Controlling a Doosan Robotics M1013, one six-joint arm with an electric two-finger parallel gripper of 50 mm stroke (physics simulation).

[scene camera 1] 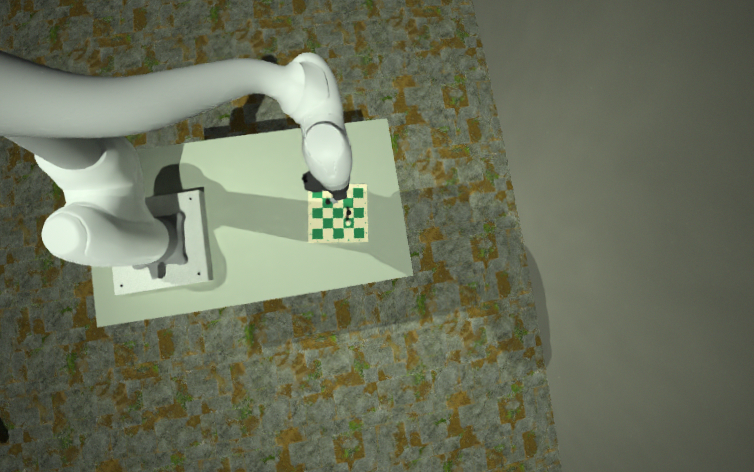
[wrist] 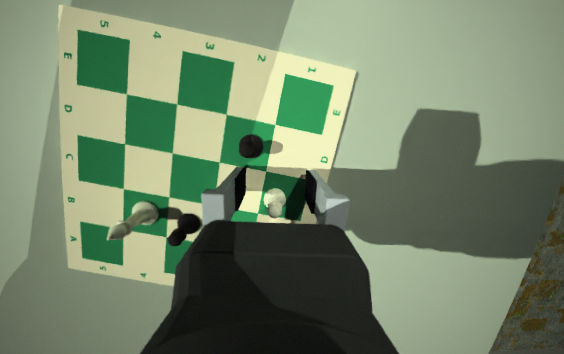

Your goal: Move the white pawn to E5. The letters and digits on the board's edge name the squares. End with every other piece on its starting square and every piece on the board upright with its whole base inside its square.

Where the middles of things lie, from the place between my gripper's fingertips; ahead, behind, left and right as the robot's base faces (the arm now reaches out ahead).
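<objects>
The chessboard point(scene camera 1: 326, 223) is 7 cm to the right of my hand. It is also 1 cm below my hand and 1 cm ahead of it.
</objects>
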